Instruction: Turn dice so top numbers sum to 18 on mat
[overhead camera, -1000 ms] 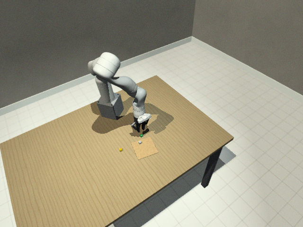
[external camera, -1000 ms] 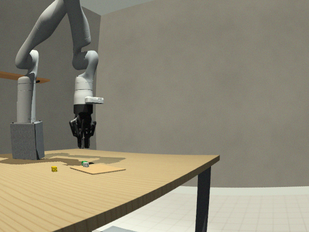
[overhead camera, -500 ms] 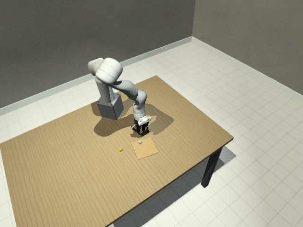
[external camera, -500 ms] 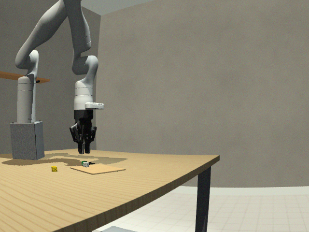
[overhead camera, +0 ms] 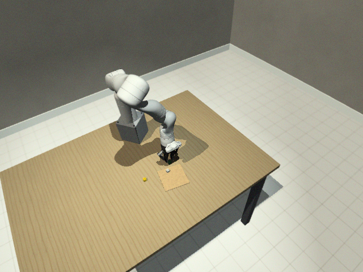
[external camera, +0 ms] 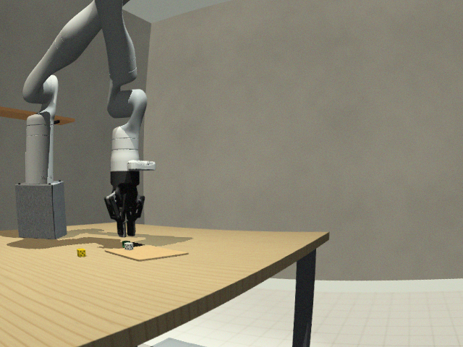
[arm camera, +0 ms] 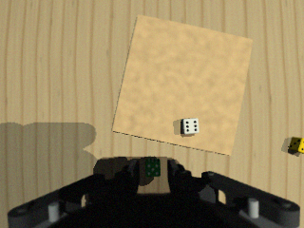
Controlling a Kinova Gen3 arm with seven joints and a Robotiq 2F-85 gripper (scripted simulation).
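Right now my hand is 4 cm above the green die. Also, from my hand: yellow die: 17 cm to the right, 4 cm below, 2 cm ahead; then white die: 4 cm to the right, 4 cm ahead, 3 cm below; then tan mat: 9 cm ahead, 4 cm to the right, 4 cm below.
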